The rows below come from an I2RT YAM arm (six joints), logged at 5 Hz.
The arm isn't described. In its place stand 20 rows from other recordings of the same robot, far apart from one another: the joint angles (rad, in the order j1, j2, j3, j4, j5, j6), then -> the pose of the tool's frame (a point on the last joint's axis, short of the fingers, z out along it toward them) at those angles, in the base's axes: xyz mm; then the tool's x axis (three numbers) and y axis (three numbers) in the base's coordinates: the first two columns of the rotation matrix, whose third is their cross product.
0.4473 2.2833 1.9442 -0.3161 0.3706 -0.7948 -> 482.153 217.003 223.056 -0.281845 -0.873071 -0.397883 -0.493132 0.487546 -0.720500
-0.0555 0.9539 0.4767 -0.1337 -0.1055 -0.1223 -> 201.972 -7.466 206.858 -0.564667 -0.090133 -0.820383 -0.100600 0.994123 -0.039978
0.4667 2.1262 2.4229 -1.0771 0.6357 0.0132 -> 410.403 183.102 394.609 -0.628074 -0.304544 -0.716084 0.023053 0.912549 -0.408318
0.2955 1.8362 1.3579 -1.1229 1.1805 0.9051 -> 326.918 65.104 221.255 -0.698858 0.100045 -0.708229 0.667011 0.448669 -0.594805
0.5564 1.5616 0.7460 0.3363 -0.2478 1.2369 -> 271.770 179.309 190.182 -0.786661 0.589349 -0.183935 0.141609 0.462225 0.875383
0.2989 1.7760 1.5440 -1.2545 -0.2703 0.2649 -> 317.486 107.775 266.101 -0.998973 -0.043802 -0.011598 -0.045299 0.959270 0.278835
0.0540 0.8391 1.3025 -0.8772 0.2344 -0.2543 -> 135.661 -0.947 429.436 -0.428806 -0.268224 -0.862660 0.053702 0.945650 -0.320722
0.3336 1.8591 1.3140 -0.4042 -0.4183 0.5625 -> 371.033 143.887 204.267 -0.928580 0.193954 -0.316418 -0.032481 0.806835 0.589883
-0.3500 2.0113 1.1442 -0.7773 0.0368 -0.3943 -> 308.401 -113.969 95.041 -0.995605 -0.045255 0.081990 -0.045869 0.998932 -0.005626
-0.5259 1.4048 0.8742 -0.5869 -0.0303 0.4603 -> 230.636 -132.619 203.124 -0.478808 0.791297 -0.380253 0.784648 0.579994 0.218938
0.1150 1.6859 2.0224 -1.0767 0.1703 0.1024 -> 340.740 33.285 439.714 -0.665325 0.024561 -0.746150 0.079645 0.996090 -0.038230
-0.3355 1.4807 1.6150 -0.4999 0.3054 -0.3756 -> 309.798 -119.357 430.101 -0.526495 -0.186935 -0.829372 0.414946 0.794945 -0.442587
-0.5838 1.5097 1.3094 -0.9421 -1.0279 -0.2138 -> 262.358 -136.785 303.021 -0.739145 0.356917 -0.571205 -0.172775 0.719209 0.672969
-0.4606 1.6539 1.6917 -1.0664 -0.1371 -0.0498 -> 307.495 -147.146 352.212 -0.785133 0.334531 -0.521206 0.338476 0.936541 0.091237
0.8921 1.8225 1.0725 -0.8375 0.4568 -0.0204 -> 203.157 226.885 140.148 -0.613216 -0.789497 0.025696 -0.715865 0.541685 -0.440584
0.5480 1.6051 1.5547 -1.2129 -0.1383 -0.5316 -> 261.909 165.608 320.792 -0.421636 -0.845554 -0.327508 -0.887887 0.458305 -0.040169
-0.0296 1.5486 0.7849 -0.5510 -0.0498 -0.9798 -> 260.285 -5.934 145.350 -0.552860 -0.813350 -0.181127 -0.793505 0.580236 -0.183510
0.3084 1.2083 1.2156 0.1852 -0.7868 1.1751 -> 247.936 105.440 441.098 -0.738562 0.448535 -0.503332 -0.506071 0.124433 0.853468
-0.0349 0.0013 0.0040 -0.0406 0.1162 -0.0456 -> 109.905 -7.967 170.362 -0.044686 -0.043744 -0.998043 0.148560 0.987642 -0.049940
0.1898 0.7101 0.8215 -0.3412 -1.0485 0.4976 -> 137.524 57.838 351.569 -0.637061 0.120087 -0.761401 -0.704170 0.311110 0.638244
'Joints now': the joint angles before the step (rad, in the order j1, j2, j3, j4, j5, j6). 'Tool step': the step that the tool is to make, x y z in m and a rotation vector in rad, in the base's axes. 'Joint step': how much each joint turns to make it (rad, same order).
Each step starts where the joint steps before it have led.
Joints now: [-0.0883, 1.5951, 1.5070, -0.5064, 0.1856, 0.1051]
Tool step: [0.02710, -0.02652, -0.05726, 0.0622, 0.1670, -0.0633]
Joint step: [-0.0630, 0.1515, 0.0000, -0.0274, -0.0260, 0.0332]
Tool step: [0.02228, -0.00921, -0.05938, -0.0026, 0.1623, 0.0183]
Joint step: [-0.0137, 0.1526, 0.0001, -0.0005, 0.0000, -0.0431]
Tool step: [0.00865, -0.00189, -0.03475, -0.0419, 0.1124, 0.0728]
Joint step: [-0.0004, 0.0854, -0.0001, -0.0030, 0.0080, -0.0954]
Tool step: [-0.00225, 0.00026, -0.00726, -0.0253, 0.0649, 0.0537]
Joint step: [0.0000, 0.0130, 0.0000, -0.0359, 0.0035, -0.0653]
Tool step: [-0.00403, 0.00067, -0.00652, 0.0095, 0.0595, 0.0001]
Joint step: [0.0000, 0.0099, 0.0000, -0.0503, 0.0003, -0.0003]
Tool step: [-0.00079, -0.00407, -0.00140, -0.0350, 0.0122, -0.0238]
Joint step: [-0.0065, 0.0038, 0.0000, -0.0023, 0.0405, 0.0000]
